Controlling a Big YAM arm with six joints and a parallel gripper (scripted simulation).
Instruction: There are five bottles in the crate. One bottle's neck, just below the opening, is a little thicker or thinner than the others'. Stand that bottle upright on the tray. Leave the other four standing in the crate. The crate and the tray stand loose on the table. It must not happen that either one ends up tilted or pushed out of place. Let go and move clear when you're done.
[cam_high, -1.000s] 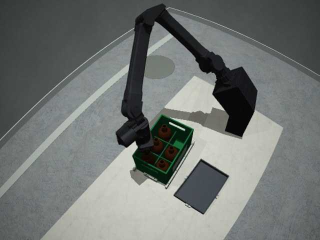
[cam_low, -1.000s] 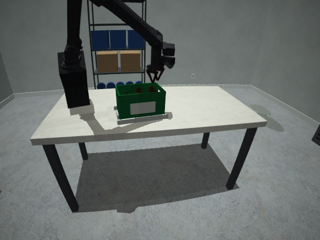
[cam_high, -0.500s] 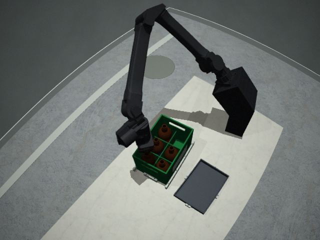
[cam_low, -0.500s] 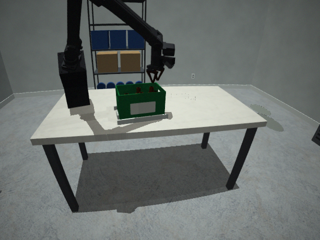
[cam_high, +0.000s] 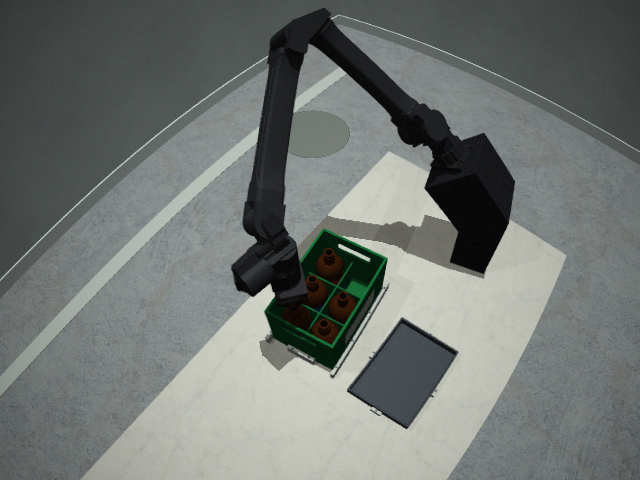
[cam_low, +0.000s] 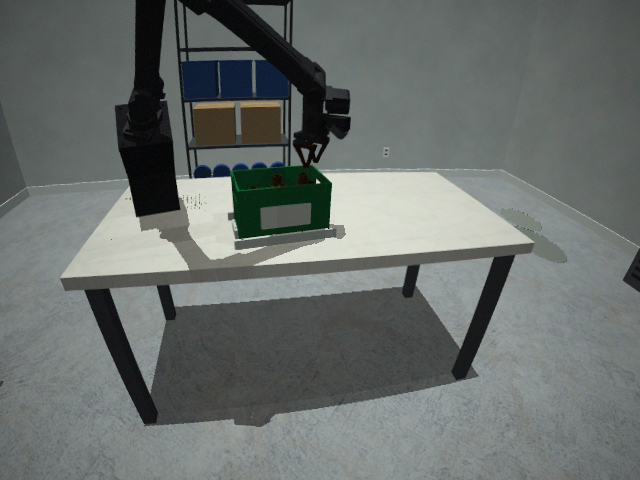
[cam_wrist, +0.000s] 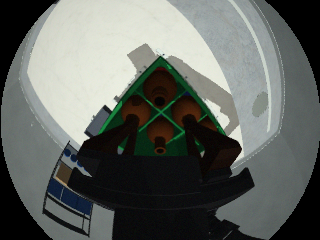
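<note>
Now: the crate 9 cm behind my hand, 2 cm to the left of it and 14 cm below it. From my hand the other things lie so: tray (9 cm behind, 29 cm to the left, 21 cm below).
</note>
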